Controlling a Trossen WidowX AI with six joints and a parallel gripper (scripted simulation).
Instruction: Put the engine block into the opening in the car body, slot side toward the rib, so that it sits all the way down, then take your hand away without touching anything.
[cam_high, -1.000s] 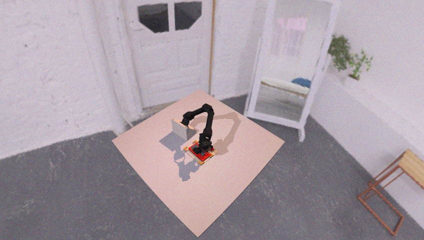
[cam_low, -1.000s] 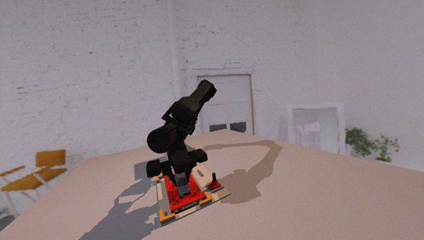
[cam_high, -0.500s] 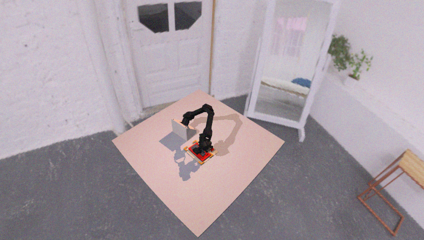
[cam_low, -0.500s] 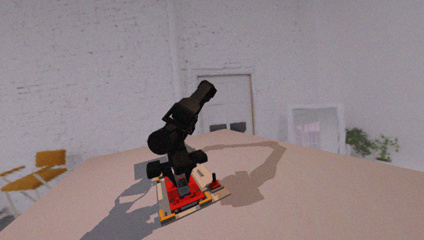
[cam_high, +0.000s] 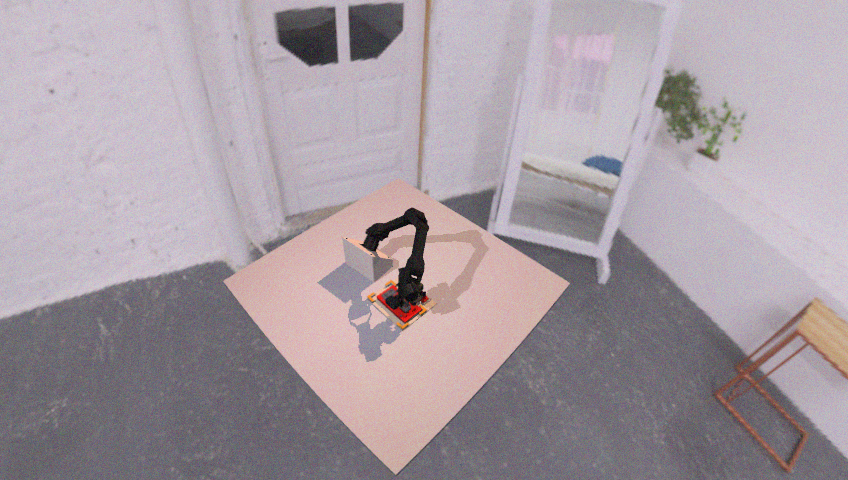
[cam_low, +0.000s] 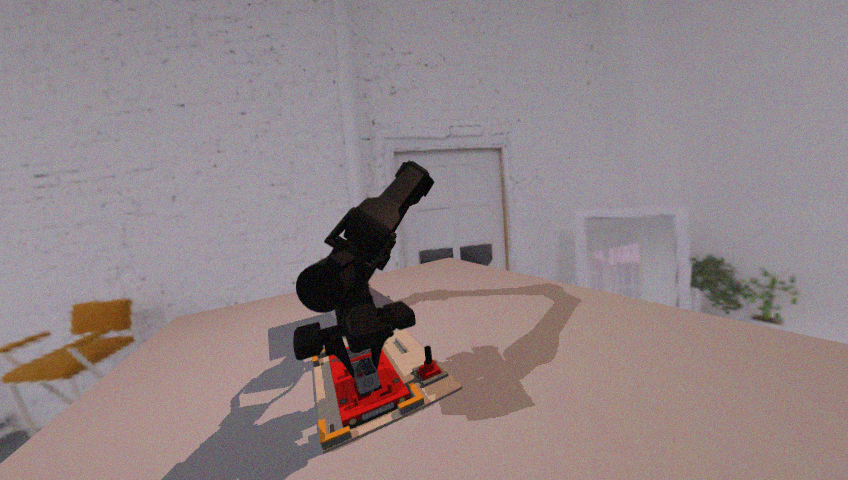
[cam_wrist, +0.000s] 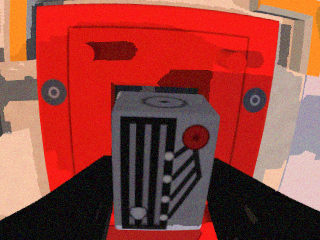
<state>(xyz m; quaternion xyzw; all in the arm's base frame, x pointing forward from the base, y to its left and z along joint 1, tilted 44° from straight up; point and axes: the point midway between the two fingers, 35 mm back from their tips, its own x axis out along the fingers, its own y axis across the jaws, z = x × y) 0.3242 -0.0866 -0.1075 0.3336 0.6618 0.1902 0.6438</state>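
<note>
The engine block lies 1 cm below my gripper tip. From my gripper tip the other things lie so: black peg (4 cm ahead, 11 cm to the left, 1 cm below).
</note>
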